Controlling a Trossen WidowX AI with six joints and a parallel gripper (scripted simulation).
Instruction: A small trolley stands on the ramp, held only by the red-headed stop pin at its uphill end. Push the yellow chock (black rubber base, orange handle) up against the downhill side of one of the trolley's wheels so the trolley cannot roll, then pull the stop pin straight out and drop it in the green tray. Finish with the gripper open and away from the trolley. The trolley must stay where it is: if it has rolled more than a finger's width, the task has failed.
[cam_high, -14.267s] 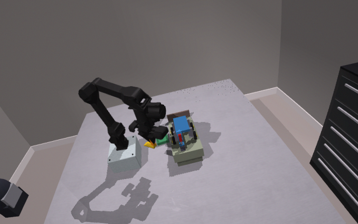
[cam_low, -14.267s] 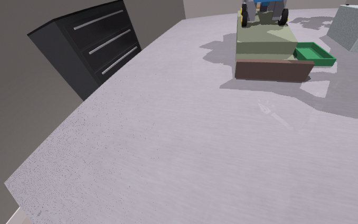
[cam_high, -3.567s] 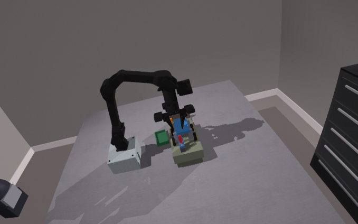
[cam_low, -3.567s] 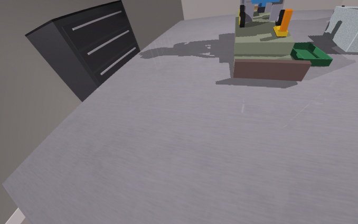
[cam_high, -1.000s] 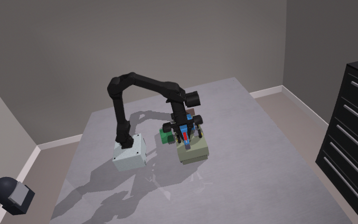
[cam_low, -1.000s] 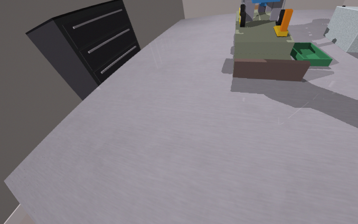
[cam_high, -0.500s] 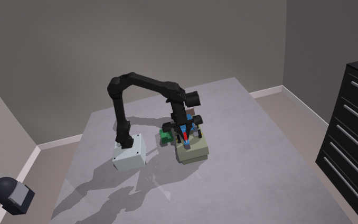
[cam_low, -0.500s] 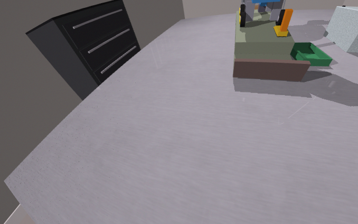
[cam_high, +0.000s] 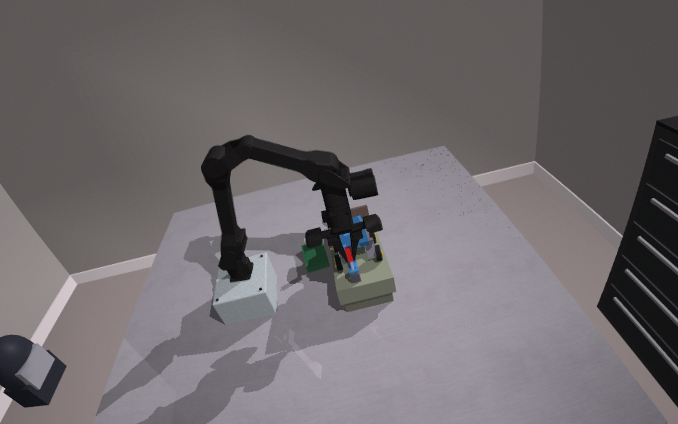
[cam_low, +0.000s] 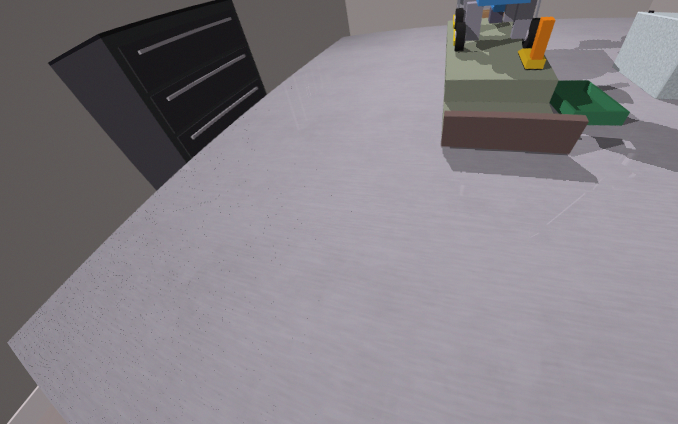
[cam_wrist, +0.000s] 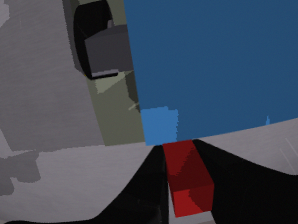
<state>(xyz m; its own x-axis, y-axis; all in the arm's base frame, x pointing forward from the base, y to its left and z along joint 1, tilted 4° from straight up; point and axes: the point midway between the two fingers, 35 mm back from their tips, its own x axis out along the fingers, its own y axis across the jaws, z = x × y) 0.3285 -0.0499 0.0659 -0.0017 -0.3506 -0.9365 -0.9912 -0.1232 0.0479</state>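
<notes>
The green tray is 19 cm to the left of my gripper tip, 15 cm below it and 13 cm behind it. Round my gripper tip: ramp 10 cm to the left, 9 cm below, 1 cm ahead; then red-headed stop pin right at my gripper tip; then trolley 10 cm to the left, 3 cm below, 1 cm ahead.
</notes>
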